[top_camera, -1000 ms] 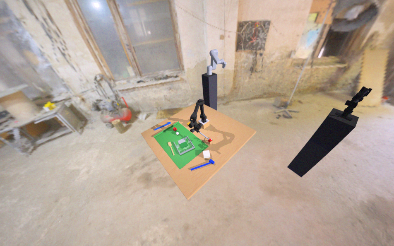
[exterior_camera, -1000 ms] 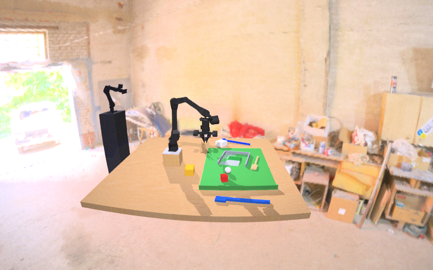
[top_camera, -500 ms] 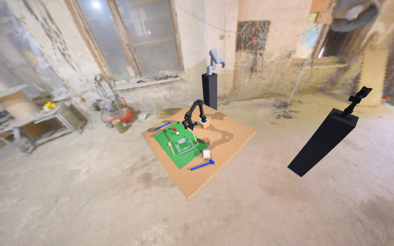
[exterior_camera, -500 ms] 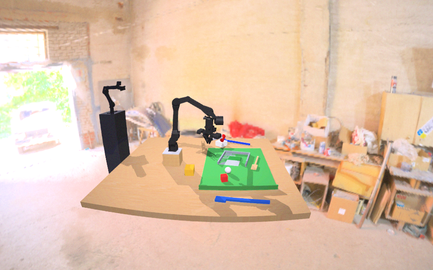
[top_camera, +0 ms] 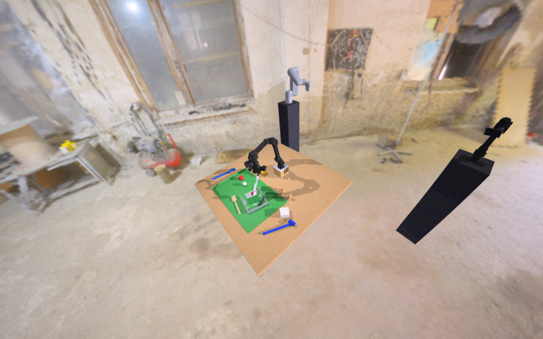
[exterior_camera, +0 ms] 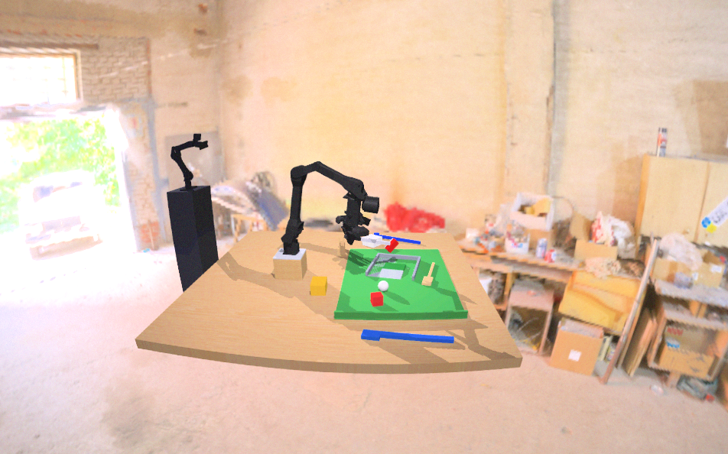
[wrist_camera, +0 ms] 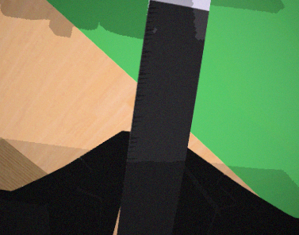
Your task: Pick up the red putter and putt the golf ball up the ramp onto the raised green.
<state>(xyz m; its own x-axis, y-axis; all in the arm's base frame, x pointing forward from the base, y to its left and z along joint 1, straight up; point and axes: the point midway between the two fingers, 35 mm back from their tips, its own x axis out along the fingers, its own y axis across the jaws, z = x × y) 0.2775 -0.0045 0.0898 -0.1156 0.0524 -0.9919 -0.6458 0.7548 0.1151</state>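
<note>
The red putter lies 90 mm ahead of my gripper tip, 80 mm to the left of it and 10 mm below it. From my gripper tip the other things lie so: green mat 210 mm ahead, 30 mm to the left, 160 mm below; then white golf ball 160 mm ahead, 110 mm to the right, 130 mm below; then yellow block 100 mm behind, 150 mm to the right, 140 mm below.
</note>
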